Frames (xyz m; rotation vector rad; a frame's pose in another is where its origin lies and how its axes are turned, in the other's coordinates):
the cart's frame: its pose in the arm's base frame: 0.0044 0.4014 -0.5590 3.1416 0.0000 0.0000
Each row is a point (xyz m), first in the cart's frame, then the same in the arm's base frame.
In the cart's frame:
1: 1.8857 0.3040 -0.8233
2: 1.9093 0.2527 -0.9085
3: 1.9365 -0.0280 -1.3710
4: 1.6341 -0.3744 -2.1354
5: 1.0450 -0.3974 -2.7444
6: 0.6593 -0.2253 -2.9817
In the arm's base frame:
1: 1.8901 0.0974 0.2643
2: 1.9137 0.1487 0.3495
3: 1.9409 0.4294 0.8120
4: 1.6385 0.7758 1.5764
5: 1.0494 0.7988 2.1854
6: 0.6637 0.6267 2.4227

